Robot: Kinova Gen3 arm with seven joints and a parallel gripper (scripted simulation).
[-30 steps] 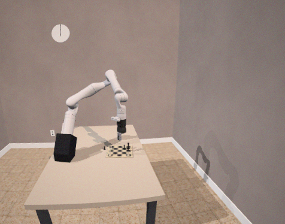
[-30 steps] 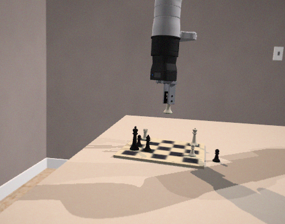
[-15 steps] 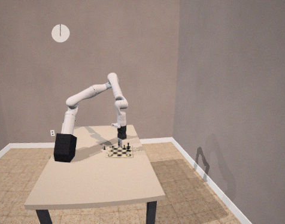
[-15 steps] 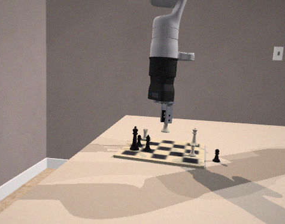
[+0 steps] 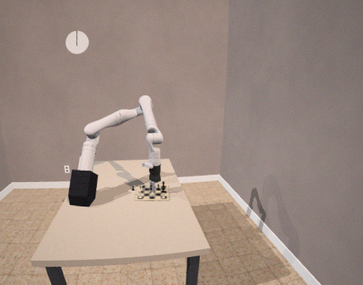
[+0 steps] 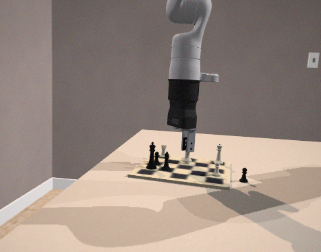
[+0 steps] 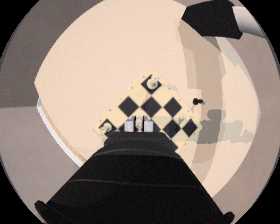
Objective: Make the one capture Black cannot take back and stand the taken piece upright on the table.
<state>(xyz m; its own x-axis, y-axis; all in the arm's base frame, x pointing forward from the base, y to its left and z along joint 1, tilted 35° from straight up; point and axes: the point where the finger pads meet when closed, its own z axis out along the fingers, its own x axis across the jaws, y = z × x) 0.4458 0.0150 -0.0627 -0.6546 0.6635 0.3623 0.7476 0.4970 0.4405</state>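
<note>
Now: the white king 10 mm below my hand. Round my hand: black bishop: 40 mm ahead, 70 mm to the left, 30 mm below; then white rook: 70 mm ahead, 50 mm to the right, 30 mm below; then chessboard: 40 mm to the left, 50 mm below.
</note>
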